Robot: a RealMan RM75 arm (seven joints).
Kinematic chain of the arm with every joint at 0, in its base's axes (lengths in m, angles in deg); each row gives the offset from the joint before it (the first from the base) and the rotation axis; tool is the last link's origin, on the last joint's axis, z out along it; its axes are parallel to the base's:
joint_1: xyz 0 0 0.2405 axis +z
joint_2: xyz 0 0 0 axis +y
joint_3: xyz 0 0 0.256 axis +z
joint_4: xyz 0 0 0 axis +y
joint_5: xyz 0 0 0.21 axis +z
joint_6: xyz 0 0 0 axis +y
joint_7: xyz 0 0 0.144 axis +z
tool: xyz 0 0 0
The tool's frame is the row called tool.
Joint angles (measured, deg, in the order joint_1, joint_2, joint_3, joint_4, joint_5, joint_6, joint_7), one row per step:
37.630, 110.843, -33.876, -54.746, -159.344, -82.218, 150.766
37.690, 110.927, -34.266, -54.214, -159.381, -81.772, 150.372
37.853, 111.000, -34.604, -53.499, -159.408, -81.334, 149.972
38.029, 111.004, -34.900, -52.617, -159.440, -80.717, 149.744
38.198, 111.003, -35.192, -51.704, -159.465, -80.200, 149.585
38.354, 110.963, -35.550, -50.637, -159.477, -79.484, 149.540
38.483, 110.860, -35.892, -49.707, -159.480, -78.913, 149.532
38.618, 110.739, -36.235, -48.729, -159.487, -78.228, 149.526
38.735, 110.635, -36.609, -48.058, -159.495, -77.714, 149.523
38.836, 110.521, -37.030, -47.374, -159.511, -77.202, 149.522
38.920, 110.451, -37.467, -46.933, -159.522, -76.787, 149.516
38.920, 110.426, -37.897, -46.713, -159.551, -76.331, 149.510
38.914, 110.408, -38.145, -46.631, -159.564, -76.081, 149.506
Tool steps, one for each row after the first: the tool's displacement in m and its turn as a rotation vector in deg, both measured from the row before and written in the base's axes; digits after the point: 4 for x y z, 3 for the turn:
0.0004, 0.0004, -0.0028, -0.494, -0.267, 0.326
0.0001, 0.0007, -0.0034, -0.577, -0.140, 0.322
0.0006, 0.0009, -0.0032, -0.390, -0.106, 0.131
0.0007, 0.0005, -0.0034, -0.459, -0.017, 0.027
0.0012, 0.0006, -0.0035, -0.362, -0.050, -0.088
0.0011, 0.0004, -0.0026, -0.325, -0.077, -0.111
0.0013, 0.0006, -0.0025, -0.250, -0.128, -0.109
0.0007, 0.0007, -0.0017, -0.223, -0.212, 0.006
0.0008, 0.0005, -0.0017, -0.263, -0.249, -0.007
0.0003, 0.0006, -0.0013, -0.223, -0.299, 0.098
0.0005, 0.0006, -0.0007, -0.071, -0.402, 0.144
0.0002, 0.0004, -0.0002, -0.019, -0.247, 0.101

